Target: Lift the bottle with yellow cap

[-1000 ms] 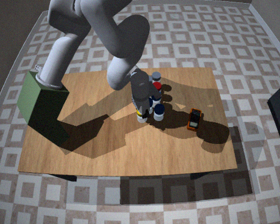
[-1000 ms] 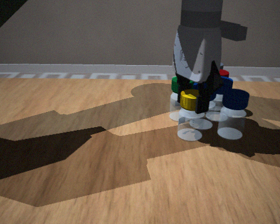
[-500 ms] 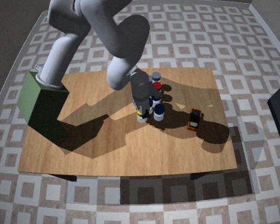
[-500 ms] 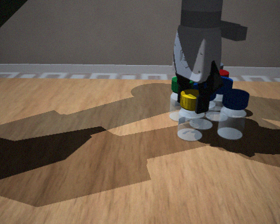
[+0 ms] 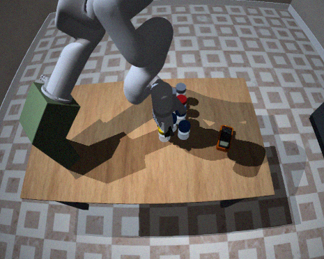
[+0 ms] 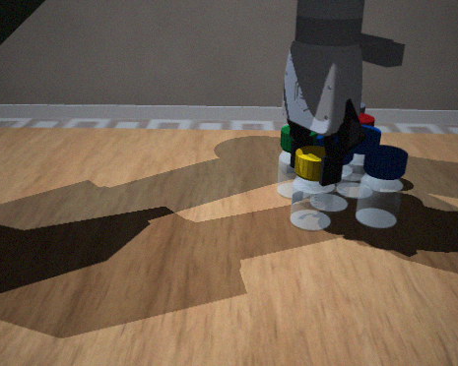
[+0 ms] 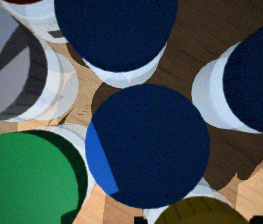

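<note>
Right now the yellow-capped bottle is 40 mm below my hand. The rest, counted from my hand: red-capped bottle: 180 mm to the left, 40 mm below, 20 mm ahead; then multimeter: 280 mm ahead, 90 mm to the left, 80 mm below; then green-capped bottle: 80 mm to the left, 50 mm behind, 40 mm below.
</note>
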